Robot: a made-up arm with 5 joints.
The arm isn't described. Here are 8 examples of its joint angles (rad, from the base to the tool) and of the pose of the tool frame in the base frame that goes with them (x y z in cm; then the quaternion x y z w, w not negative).
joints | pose
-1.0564 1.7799 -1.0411 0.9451 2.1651 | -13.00 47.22 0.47 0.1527 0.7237 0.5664 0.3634
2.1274 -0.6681 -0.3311 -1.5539 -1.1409 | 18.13 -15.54 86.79 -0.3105 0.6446 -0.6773 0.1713
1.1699 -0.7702 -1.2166 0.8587 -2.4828 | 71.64 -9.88 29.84 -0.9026 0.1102 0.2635 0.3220
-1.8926 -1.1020 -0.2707 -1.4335 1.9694 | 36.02 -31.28 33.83 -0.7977 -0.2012 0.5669 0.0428
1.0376 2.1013 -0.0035 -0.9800 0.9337 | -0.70 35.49 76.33 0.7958 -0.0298 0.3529 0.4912
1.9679 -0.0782 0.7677 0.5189 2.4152 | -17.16 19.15 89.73 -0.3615 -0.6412 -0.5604 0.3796
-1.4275 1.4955 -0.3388 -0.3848 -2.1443 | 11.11 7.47 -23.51 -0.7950 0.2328 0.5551 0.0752
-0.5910 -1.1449 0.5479 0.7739 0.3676 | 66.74 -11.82 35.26 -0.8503 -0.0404 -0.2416 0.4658
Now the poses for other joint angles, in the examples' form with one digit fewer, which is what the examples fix.
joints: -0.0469 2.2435 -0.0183 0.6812 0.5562
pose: 19.2 62.3 44.0 0.368 0.589 0.411 0.591
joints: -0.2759 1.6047 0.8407 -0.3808 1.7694
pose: 47.0 38.8 62.6 -0.037 -0.354 -0.031 0.934
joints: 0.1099 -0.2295 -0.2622 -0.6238 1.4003
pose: 66.1 1.7 39.1 -0.508 -0.390 -0.158 0.752
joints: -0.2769 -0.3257 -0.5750 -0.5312 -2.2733
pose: 62.1 -26.8 18.7 0.880 -0.071 0.001 0.469
